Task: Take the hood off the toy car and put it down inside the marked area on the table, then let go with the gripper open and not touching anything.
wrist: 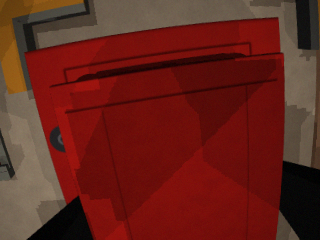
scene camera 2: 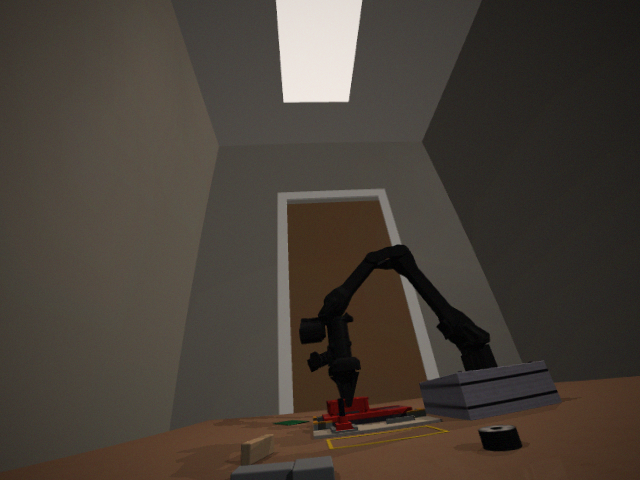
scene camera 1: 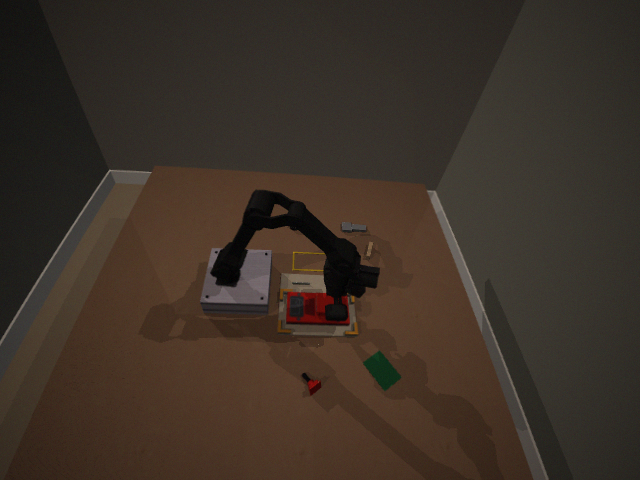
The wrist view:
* my gripper: 181, 187
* red hood: 199, 140
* red toy car: 59, 64
